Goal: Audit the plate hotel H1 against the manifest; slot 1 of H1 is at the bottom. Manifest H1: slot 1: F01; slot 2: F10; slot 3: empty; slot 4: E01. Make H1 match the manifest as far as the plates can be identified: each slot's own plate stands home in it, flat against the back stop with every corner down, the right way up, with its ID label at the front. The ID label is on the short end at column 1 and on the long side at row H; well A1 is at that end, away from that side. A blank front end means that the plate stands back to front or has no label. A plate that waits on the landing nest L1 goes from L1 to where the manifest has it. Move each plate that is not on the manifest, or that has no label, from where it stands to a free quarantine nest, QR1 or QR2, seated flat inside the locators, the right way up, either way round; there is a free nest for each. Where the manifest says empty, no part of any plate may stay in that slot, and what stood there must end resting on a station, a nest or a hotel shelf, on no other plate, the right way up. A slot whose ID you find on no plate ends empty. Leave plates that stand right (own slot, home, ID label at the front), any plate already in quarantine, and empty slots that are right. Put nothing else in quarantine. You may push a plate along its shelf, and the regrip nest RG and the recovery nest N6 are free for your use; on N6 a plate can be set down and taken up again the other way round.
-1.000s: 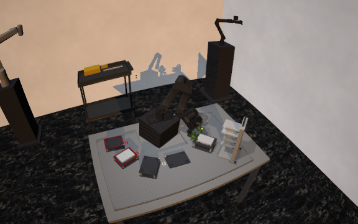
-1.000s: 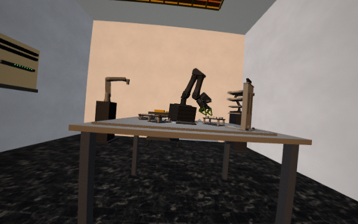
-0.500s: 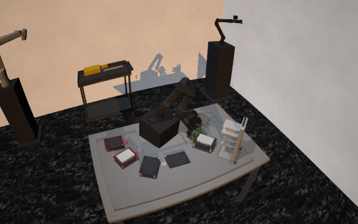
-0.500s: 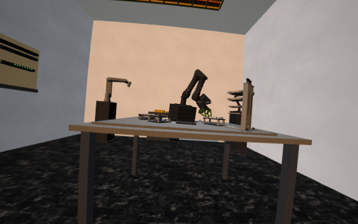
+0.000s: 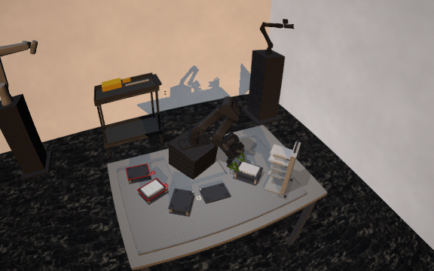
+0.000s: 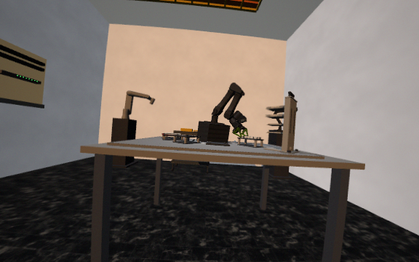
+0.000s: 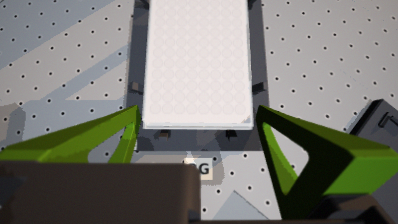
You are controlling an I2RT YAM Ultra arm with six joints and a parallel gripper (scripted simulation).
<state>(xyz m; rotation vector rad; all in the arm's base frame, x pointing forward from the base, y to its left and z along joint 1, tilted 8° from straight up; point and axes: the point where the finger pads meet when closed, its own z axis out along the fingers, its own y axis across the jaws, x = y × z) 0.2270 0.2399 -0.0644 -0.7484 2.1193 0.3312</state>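
The white plate lies 4 cm ahead of my hand and 3 cm to the left of it. From my hand the other things lie so: A1 mark (5 cm behind, 3 cm to the left, 1 cm below); dark regrip nest (4 cm ahead, 4 cm to the left, 1 cm below); RG tag (4 cm behind, 3 cm to the right, 7 cm below).
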